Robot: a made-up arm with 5 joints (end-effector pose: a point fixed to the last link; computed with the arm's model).
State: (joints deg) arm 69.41 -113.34 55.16 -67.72 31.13
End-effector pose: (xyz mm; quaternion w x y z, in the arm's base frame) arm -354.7 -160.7 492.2 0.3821 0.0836 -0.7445 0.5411
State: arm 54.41 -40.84 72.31 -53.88 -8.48
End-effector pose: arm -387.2 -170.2 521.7 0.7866 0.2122 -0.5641 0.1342
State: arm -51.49 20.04 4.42 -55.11 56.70
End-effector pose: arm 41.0 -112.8 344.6 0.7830 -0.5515 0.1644 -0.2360
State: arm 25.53 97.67 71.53 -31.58 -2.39
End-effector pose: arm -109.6 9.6 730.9 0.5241 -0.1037 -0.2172 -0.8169
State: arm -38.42 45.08 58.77 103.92 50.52
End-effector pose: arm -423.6 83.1 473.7 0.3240 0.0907 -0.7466 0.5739
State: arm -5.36 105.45 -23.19 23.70 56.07
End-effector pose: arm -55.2 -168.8 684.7 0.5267 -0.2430 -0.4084 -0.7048
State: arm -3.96 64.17 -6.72 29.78 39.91
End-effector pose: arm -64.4 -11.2 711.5 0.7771 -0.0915 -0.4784 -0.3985
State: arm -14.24 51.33 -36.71 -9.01 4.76
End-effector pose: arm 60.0 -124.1 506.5 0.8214 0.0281 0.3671 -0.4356
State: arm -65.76 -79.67 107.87 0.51 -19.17
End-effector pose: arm -212.8 -268.3 701.4 0.8637 0.3308 -0.1665 0.3417
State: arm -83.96 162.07 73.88 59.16 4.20
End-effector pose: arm -99.0 -206.4 119.1 0.0468 -0.9750 0.0785 0.2023
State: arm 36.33 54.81 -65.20 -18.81 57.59
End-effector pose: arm 86.1 -112.4 462.0 0.8755 0.2891 0.0520 -0.3838
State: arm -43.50 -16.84 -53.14 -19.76 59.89
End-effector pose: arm -55.3 20.1 246.9 0.8924 -0.2275 0.3885 0.0303
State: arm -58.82 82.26 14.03 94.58 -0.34
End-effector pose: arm -165.5 217.3 439.2 0.8161 -0.4800 -0.2880 0.1439
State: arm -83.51 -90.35 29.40 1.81 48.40
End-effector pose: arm 61.9 17.0 600.4 0.8565 0.4483 0.1486 0.2081
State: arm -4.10 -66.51 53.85 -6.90 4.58
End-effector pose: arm -300.6 -184.4 677.2 0.7602 0.2190 -0.3633 0.4921
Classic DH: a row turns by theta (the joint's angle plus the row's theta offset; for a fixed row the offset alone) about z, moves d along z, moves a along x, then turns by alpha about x. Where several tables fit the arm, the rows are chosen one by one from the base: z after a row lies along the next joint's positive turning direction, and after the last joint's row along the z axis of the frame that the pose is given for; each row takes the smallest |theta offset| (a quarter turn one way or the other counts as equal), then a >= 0, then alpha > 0; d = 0 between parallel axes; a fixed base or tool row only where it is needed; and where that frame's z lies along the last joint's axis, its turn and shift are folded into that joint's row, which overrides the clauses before.
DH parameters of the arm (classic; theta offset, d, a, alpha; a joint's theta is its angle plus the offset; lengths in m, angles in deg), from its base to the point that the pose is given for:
base (fixed): 32.23 0.449 -0.1821 80.38
joint 1: 0 -0.0083 0.0229 99.62
joint 2: 32.23 -0.0003 -0.068 -90
joint 3: -44.69 -0.0433 -0.0235 -40.3
joint 4: 25.54 0.4357 0.0202 40.47
joint 5: 24.53 -0.4123 -0.02 -100.16
tool (fixed): -7.16 -0.0455 0 0

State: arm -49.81 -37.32 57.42 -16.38 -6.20
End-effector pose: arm -146.1 42.3 697.5 0.9660 -0.0837 0.0691 0.2345
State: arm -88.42 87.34 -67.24 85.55 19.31
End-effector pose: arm 43.2 -8.8 517.0 0.7402 -0.4772 -0.1762 -0.4397
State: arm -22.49 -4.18 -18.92 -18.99 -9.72
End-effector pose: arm 19.4 56.1 503.7 0.8420 -0.1693 0.5120 -0.0162
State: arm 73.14 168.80 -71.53 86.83 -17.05
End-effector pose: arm -370.6 -144.1 518.9 0.0900 0.6598 -0.1686 -0.7267
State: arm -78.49 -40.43 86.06 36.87 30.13
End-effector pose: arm -248.7 -70.1 756.8 0.7594 0.3156 -0.4809 0.3040
